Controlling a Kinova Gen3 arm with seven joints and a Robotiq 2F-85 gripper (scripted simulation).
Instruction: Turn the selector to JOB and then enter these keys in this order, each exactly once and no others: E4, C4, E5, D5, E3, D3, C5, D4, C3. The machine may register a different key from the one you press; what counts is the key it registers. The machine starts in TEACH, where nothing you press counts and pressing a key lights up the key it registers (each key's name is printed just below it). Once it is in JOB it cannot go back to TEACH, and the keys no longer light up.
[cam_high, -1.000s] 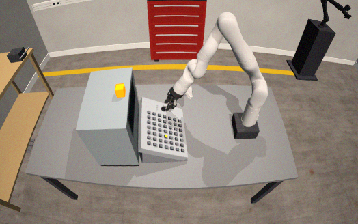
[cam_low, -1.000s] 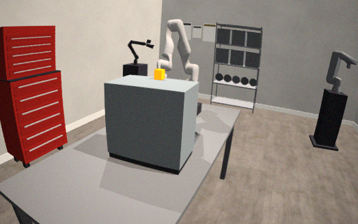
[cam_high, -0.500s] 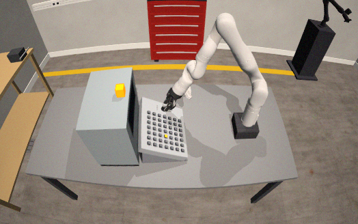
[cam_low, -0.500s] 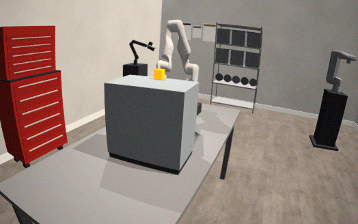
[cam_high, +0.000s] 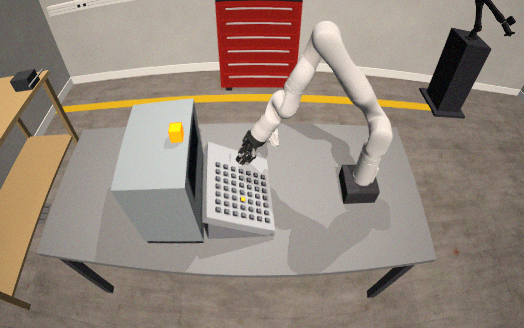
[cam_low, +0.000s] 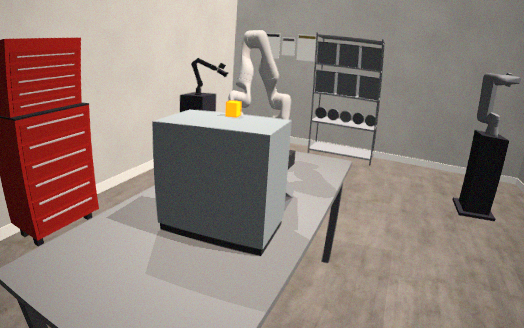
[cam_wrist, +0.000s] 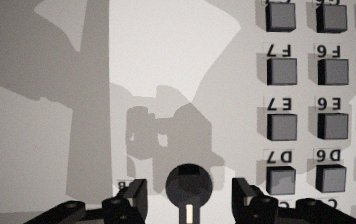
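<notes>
The black selector knob lies 10 mm ahead of my hand and 10 mm below it. Round my hand: key C4: 30 mm ahead, 160 mm to the left, 10 mm below; then keypad: 30 mm ahead, 110 mm to the left, 60 mm below; then key D4: 160 mm to the left, 20 mm below.
</notes>
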